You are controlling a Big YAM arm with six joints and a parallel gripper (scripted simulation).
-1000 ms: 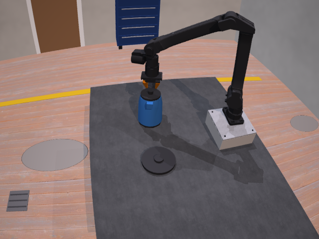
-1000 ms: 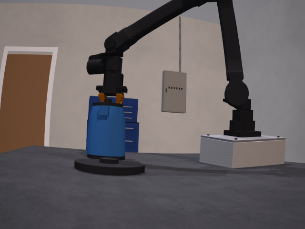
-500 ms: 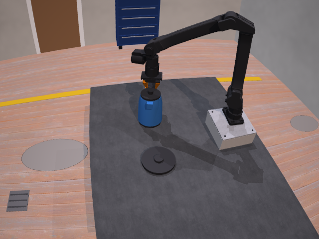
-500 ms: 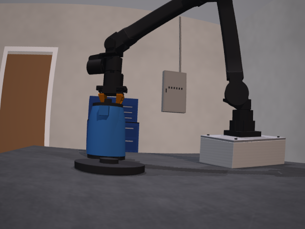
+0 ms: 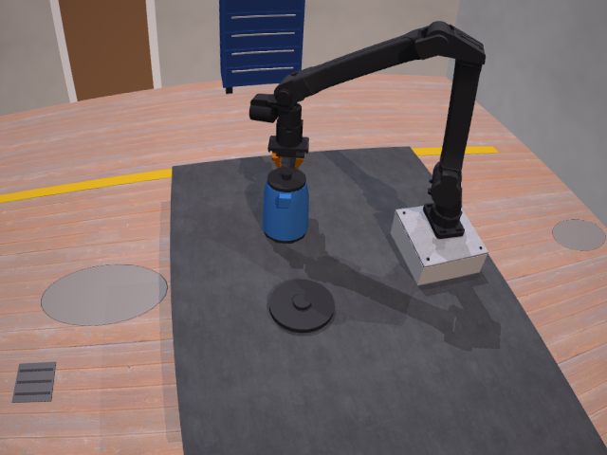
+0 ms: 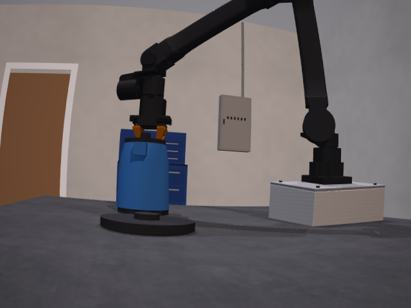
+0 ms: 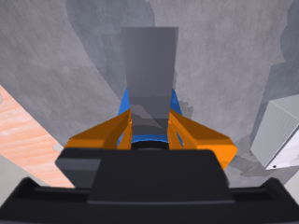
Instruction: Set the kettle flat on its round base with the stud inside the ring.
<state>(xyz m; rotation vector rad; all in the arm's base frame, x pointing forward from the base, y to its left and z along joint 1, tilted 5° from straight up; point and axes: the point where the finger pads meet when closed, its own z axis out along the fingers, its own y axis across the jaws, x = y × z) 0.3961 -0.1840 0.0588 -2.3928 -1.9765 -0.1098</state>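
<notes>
Right now the blue kettle is 1 cm ahead of my hand, 3 cm to the left of it and 5 cm below it. Round my hand: black round base (1 cm ahead, 34 cm to the left, 13 cm below).
</notes>
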